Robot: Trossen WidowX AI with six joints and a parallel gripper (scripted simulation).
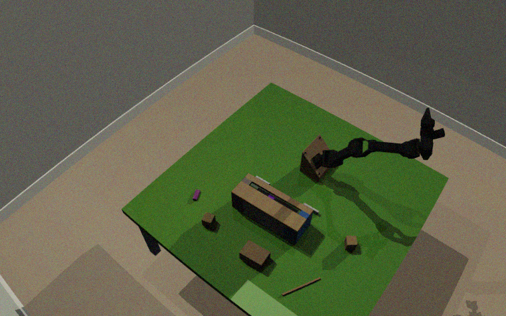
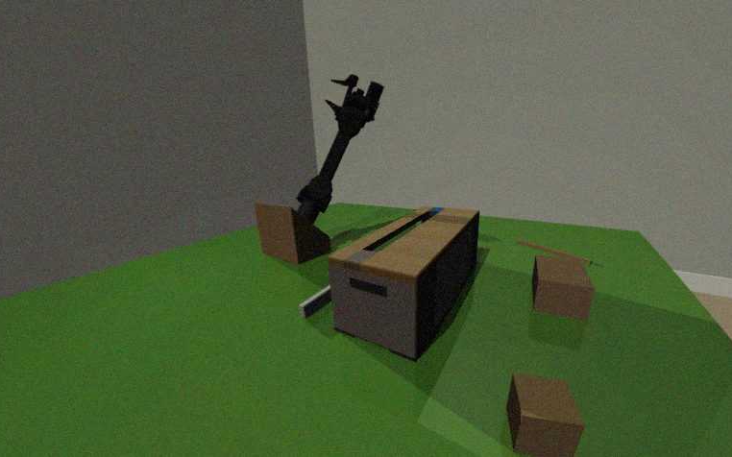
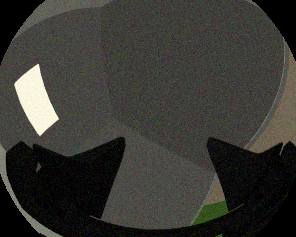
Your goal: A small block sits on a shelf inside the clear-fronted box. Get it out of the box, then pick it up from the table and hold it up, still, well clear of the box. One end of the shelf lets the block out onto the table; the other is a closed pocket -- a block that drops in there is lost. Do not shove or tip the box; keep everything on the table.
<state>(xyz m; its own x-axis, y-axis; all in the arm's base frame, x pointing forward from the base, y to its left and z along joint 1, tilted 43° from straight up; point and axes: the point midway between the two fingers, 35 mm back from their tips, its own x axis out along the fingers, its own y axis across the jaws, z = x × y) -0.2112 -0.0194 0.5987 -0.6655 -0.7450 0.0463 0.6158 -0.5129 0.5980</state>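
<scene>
Right now the purple block is 64 cm ahead of my gripper tip, 38 cm to the right of it and 45 cm below it. From my gripper tip the other things lie so: long box: 62 cm ahead, 36 cm to the right, 48 cm below; then thin stick: 84 cm ahead, 2 cm to the left, 53 cm below.
</scene>
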